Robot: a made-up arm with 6 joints.
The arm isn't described. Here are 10 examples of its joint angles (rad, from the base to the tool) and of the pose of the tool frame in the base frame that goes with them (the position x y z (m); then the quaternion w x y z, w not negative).
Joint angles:
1: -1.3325 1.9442 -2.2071 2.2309 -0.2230 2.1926
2: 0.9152 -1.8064 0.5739 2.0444 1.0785 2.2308
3: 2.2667 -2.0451 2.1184 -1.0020 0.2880 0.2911
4: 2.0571 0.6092 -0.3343 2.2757 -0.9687 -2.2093
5: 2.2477 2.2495 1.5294 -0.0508 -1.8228 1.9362
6: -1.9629 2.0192 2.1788 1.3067 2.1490 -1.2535
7: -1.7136 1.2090 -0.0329 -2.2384 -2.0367 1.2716
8: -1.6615 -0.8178 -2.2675 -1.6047 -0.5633 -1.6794
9: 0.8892 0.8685 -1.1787 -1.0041 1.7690 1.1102
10: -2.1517 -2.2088 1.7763 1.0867 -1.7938 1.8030
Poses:
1: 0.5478 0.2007 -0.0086 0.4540 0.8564 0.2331 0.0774
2: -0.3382 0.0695 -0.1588 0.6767 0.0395 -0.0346 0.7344
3: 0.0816 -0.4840 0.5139 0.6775 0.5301 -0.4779 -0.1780
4: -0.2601 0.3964 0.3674 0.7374 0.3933 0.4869 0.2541
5: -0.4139 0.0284 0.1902 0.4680 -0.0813 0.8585 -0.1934
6: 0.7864 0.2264 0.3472 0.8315 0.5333 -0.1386 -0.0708
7: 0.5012 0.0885 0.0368 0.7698 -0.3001 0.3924 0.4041
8: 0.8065 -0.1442 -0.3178 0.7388 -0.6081 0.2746 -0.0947
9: -0.1298 0.0628 -0.3353 0.9789 0.1085 -0.1321 0.1115
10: 0.2534 -0.2270 0.2033 0.1227 0.4080 -0.4570 -0.7808
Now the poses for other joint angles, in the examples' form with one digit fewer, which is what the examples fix.
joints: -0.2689 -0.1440 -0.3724 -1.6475 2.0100 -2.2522
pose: 0.297 0.401 -0.357 0.522 0.740 0.387 -0.172
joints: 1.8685 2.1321 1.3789 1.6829 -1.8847 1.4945
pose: -0.206 0.012 0.181 0.986 -0.138 0.051 -0.081
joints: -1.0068 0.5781 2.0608 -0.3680 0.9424 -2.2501
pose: -0.073 -0.008 -0.221 0.208 -0.601 0.718 -0.282
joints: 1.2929 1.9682 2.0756 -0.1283 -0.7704 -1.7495
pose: -0.320 0.266 0.333 0.186 -0.563 -0.606 -0.531
